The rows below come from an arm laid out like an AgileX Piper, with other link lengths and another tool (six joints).
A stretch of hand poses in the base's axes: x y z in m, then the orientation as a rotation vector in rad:
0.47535, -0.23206, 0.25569, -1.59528, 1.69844, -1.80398
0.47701, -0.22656, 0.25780, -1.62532, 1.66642, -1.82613
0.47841, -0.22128, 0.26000, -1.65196, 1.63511, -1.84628
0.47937, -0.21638, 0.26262, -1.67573, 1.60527, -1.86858
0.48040, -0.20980, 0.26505, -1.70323, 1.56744, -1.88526
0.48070, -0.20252, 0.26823, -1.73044, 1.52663, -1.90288
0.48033, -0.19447, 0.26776, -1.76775, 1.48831, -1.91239
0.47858, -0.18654, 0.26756, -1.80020, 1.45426, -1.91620
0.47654, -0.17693, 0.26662, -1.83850, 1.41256, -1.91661
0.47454, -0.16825, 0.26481, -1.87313, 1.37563, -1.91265
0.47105, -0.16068, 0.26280, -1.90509, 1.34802, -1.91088
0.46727, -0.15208, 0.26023, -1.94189, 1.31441, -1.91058
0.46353, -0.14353, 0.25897, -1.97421, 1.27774, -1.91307
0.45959, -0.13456, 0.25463, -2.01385, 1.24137, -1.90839
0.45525, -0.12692, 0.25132, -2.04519, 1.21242, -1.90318
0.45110, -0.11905, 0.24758, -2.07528, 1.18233, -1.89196
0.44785, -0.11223, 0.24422, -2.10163, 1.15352, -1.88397
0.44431, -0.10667, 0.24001, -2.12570, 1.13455, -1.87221
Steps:
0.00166, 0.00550, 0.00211, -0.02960, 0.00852, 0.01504
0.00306, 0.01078, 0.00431, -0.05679, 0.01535, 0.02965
0.00402, 0.01568, 0.00693, -0.08449, 0.02097, 0.04168
0.00505, 0.02226, 0.00936, -0.11100, 0.02691, 0.06126
0.00535, 0.02954, 0.01254, -0.13888, 0.03206, 0.08184
0.00498, 0.03759, 0.01207, -0.16461, 0.04593, 0.10410
0.00323, 0.04552, 0.01187, -0.18440, 0.05823, 0.12542
0.00119, 0.05513, 0.01093, -0.20572, 0.07286, 0.15284
-0.00081, 0.06381, 0.00912, -0.22237, 0.08690, 0.17858
-0.00430, 0.07138, 0.00711, -0.23801, 0.10214, 0.19678
-0.00808, 0.07998, 0.00454, -0.25786, 0.11946, 0.21755
-0.01182, 0.08853, 0.00328, -0.27898, 0.13291, 0.23855
-0.01576, 0.09750, -0.00106, -0.29827, 0.15253, 0.26184
-0.02010, 0.10514, -0.00437, -0.31288, 0.16838, 0.28063
-0.02425, 0.11301, -0.00811, -0.32368, 0.18354, 0.30276
-0.02750, 0.11983, -0.01147, -0.33519, 0.19640, 0.32245
-0.03104, 0.12539, -0.01568, -0.34120, 0.21043, 0.33777

